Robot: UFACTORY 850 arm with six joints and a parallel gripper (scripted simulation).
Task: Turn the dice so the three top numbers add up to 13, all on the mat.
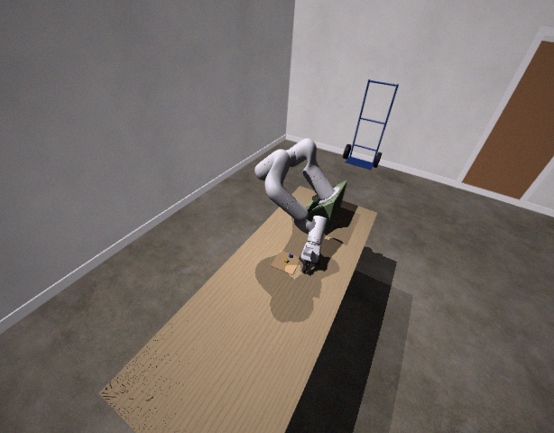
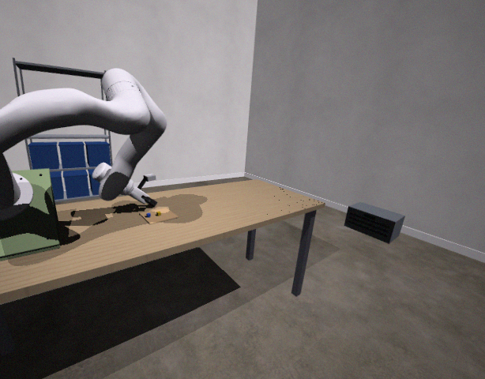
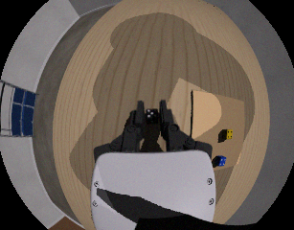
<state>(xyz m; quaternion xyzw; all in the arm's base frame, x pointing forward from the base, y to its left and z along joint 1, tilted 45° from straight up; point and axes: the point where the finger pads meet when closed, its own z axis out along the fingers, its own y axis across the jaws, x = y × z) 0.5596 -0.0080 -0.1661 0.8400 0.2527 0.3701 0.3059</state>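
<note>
Right now the black die is 20 mm below my hand. The rest, counted from my hand: blue die 50 mm behind, 130 mm to the right, 10 mm below; then tan mat 130 mm to the right, 20 mm below; then yellow die 130 mm to the right, 10 mm below.
</note>
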